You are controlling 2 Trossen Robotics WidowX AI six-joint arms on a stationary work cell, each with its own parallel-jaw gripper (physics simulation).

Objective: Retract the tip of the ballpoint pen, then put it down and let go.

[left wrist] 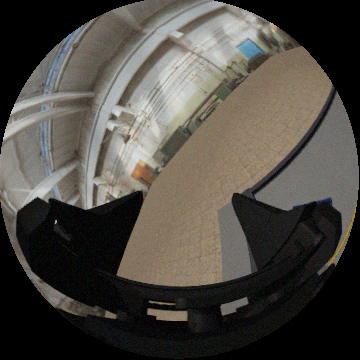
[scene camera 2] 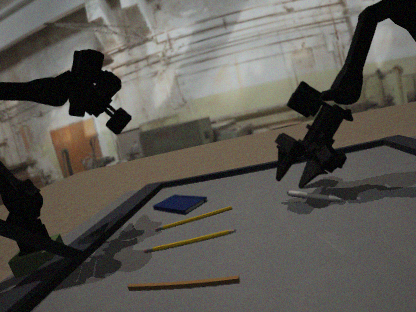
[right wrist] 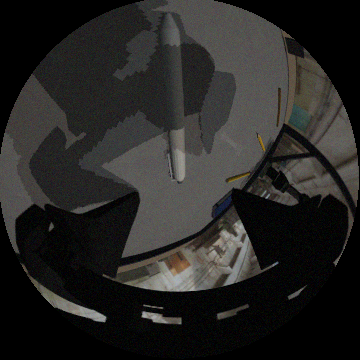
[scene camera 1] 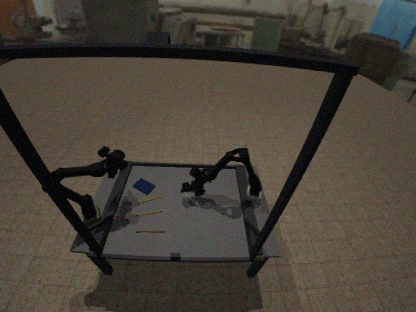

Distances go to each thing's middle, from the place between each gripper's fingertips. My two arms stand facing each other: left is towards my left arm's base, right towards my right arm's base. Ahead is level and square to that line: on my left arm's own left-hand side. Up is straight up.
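My right gripper is 610 mm to the right of the green arm mount [scene camera 2: 24,265], 110 mm past it and 10 mm above it. The mount, counted from my left hand: 180 mm to the left of it, 260 mm behind it, 300 mm below it.
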